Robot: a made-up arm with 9 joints. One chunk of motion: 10 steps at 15 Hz.
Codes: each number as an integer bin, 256 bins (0 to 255) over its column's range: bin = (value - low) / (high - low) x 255, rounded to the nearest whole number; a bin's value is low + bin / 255 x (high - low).
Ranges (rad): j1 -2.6..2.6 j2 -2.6..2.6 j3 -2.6..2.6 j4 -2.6..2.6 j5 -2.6..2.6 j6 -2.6..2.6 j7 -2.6..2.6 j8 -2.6..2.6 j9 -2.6..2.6
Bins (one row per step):
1: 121 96 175 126 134 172 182 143 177
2: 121 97 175 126 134 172 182 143 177
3: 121 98 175 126 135 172 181 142 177
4: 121 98 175 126 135 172 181 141 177
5: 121 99 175 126 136 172 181 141 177
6: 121 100 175 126 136 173 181 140 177
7: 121 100 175 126 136 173 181 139 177
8: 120 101 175 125 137 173 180 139 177
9: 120 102 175 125 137 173 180 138 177
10: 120 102 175 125 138 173 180 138 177
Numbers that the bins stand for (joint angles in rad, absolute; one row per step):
1: -0.1325 -0.6424 0.9686 -0.0306 0.1325 0.9075 1.1114 0.3161 1.0094
2: -0.1325 -0.6220 0.9686 -0.0306 0.1325 0.9075 1.1114 0.3161 1.0094
3: -0.1325 -0.6016 0.9686 -0.0306 0.1529 0.9075 1.0910 0.2957 1.0094
4: -0.1325 -0.6016 0.9686 -0.0306 0.1529 0.9075 1.0910 0.2753 1.0094
5: -0.1325 -0.5812 0.9686 -0.0306 0.1733 0.9075 1.0910 0.2753 1.0094
6: -0.1325 -0.5608 0.9686 -0.0306 0.1733 0.9278 1.0910 0.2549 1.0094
7: -0.1325 -0.5608 0.9686 -0.0306 0.1733 0.9278 1.0910 0.2345 1.0094
8: -0.1529 -0.5404 0.9686 -0.0510 0.1937 0.9278 1.0706 0.2345 1.0094
9: -0.1529 -0.5200 0.9686 -0.0510 0.1937 0.9278 1.0706 0.2141 1.0094
10: -0.1529 -0.5200 0.9686 -0.0510 0.2141 0.9278 1.0706 0.2141 1.0094

